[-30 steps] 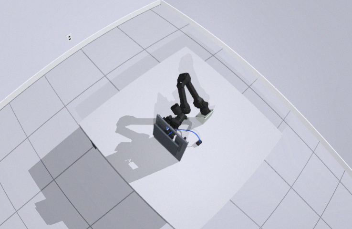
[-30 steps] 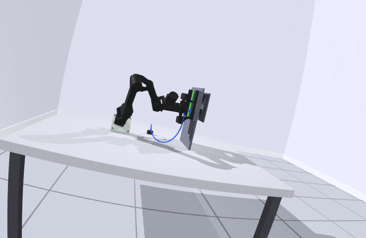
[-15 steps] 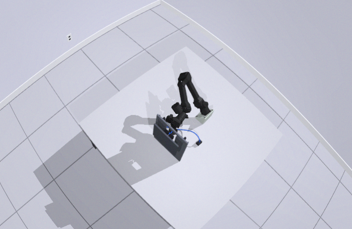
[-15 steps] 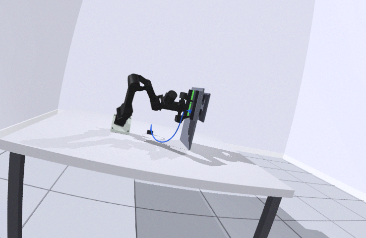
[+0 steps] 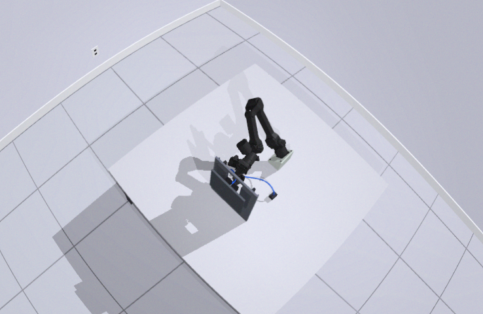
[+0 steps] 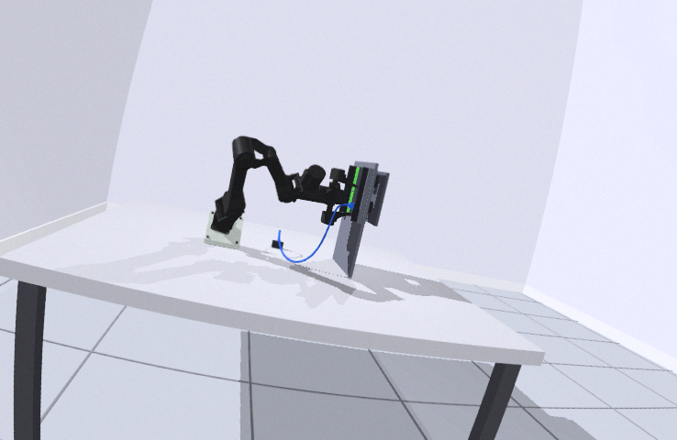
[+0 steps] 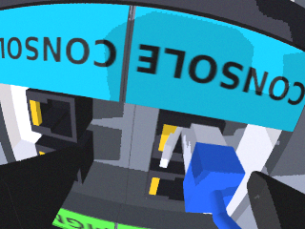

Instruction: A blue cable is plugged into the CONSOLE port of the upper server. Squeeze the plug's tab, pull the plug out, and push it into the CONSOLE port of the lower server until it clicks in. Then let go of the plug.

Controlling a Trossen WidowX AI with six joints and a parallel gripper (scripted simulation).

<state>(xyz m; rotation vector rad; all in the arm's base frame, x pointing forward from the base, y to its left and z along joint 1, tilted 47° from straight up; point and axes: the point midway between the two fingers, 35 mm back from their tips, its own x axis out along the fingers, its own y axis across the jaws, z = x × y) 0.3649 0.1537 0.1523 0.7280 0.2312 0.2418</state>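
Now: the plug 2 cm ahead of my gripper tip and 1 cm below it.
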